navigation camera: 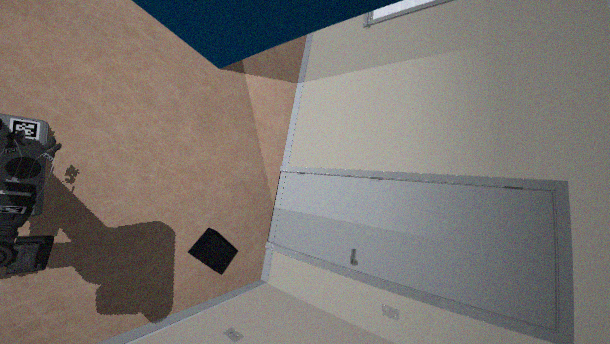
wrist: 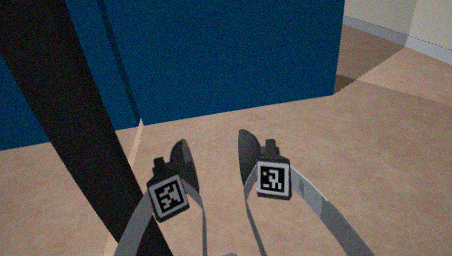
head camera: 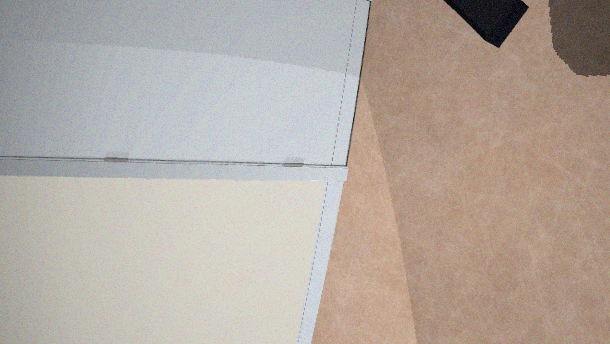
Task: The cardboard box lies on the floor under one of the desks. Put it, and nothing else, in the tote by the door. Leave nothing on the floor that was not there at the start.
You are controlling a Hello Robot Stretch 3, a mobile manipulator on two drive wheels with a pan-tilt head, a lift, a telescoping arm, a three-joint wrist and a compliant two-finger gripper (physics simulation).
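Pixels of known places: gripper, fingertip midpoint: [navigation camera: 38, 134] [wrist: 215, 153]; robot's base at its link origin: [navigation camera: 24, 166].
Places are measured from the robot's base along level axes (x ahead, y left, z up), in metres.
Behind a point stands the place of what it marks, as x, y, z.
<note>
A small black, square-looking object [head camera: 492, 20] {0.810, -0.512, 0.004} [navigation camera: 213, 251] {0.842, -0.604, 0.004}, which looks like the tote, stands on the floor near the grey door [head camera: 200, 110] {1.569, -0.137, 0.708} [navigation camera: 425, 240] {1.525, -0.370, 1.399}. Its inside is too dark to make out. The cardboard box does not show in these views. My gripper [wrist: 215, 153] {0.026, 0.102, 0.439} is open in the wrist view, with bare floor showing between its fingertips, and nothing is held. It is in front of a large blue panel. The tote does not show in the wrist view.
The blue panel [navigation camera: 250, 25] {0.624, 0.808, 0.498} [wrist: 225, 50] {0.283, 0.872, 0.283} stands on the floor. A thick black bar [wrist: 65, 100] crosses the left of the wrist view. Part of my robot body [navigation camera: 22, 165] {0.000, 0.009, 0.176} shows at the left edge of the navigation view. Pale walls [head camera: 150, 260] {1.696, 0.436, 0.862} [navigation camera: 400, 125] {1.711, 0.514, 1.178} meet near the tote.
</note>
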